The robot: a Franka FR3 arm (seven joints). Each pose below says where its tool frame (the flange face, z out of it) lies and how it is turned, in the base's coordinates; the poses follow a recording.
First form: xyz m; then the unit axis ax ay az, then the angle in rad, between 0 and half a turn.
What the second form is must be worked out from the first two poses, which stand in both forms.
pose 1, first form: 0.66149, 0.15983, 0.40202, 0.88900, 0.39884, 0.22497, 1.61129
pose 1, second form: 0.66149, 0.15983, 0.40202, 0.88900, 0.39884, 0.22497, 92.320
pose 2, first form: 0.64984, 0.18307, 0.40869, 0.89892, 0.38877, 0.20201, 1.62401
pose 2, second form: 0.64984, 0.18307, 0.40869, 0.89892, 0.38877, 0.20201, 93.049
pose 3, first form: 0.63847, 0.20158, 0.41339, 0.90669, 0.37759, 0.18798, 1.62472
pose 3, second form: 0.63847, 0.20158, 0.41339, 0.90669, 0.37759, 0.18798, 93.090
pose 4, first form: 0.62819, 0.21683, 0.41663, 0.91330, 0.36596, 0.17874, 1.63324
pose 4, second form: 0.62819, 0.21683, 0.41663, 0.91330, 0.36596, 0.17874, 93.578
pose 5, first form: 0.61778, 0.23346, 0.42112, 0.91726, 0.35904, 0.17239, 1.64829
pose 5, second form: 0.61778, 0.23346, 0.42112, 0.91726, 0.35904, 0.17239, 94.440
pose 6, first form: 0.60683, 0.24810, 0.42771, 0.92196, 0.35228, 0.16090, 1.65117
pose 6, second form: 0.60683, 0.24810, 0.42771, 0.92196, 0.35228, 0.16090, 94.605
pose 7, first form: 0.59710, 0.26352, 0.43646, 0.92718, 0.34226, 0.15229, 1.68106
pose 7, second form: 0.59710, 0.26352, 0.43646, 0.92718, 0.34226, 0.15229, 96.318
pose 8, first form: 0.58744, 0.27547, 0.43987, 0.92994, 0.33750, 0.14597, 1.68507
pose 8, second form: 0.58744, 0.27547, 0.43987, 0.92994, 0.33750, 0.14597, 96.547
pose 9, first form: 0.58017, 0.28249, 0.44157, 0.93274, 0.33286, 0.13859, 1.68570
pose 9, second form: 0.58017, 0.28249, 0.44157, 0.93274, 0.33286, 0.13859, 96.583
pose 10, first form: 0.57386, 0.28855, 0.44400, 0.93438, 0.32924, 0.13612, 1.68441
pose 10, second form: 0.57386, 0.28855, 0.44400, 0.93438, 0.32924, 0.13612, 96.510
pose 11, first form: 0.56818, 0.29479, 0.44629, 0.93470, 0.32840, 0.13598, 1.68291
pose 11, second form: 0.56818, 0.29479, 0.44629, 0.93470, 0.32840, 0.13598, 96.424
